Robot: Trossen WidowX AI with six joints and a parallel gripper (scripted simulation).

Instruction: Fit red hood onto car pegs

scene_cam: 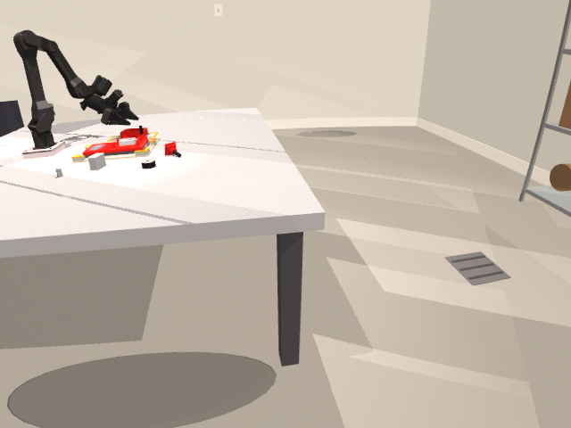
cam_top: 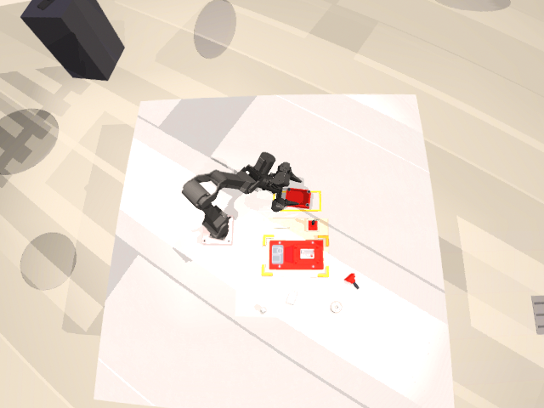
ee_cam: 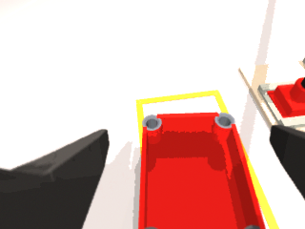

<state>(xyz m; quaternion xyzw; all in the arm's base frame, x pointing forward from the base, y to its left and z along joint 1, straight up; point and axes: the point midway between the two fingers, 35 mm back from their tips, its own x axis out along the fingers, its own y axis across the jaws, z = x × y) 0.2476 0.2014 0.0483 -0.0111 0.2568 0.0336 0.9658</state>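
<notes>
My gripper tip is now 50 mm above the red hood, 10 mm to the left of it and 10 mm past it. Round my gripper tip: grey engine block 220 mm to the right, 70 mm ahead, 30 mm below.
</notes>
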